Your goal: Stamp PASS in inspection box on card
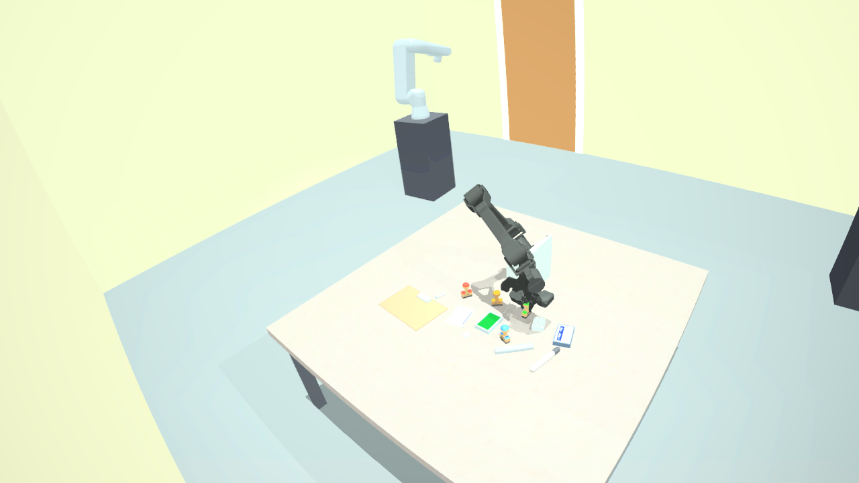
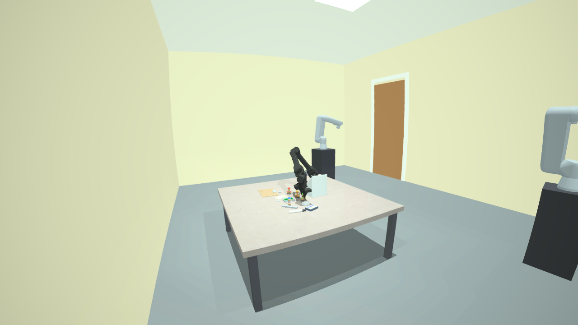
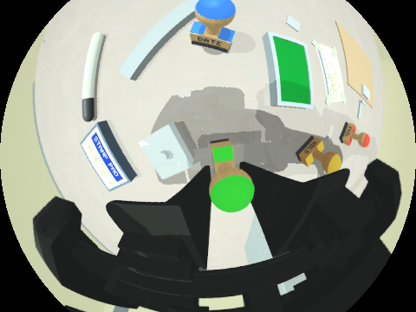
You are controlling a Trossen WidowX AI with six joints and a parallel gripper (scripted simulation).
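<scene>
Right now the green ink pad is 100 mm to the right of my gripper tip, 90 mm ahead of it and 40 mm below it. The rest, counted from my gripper tip: orange-knobbed stamp 130 mm to the right, 20 mm below, 20 mm behind; green-knobbed stamp right at my gripper tip; blue-knobbed stamp 130 mm ahead, 20 mm below, 10 mm to the right.
</scene>
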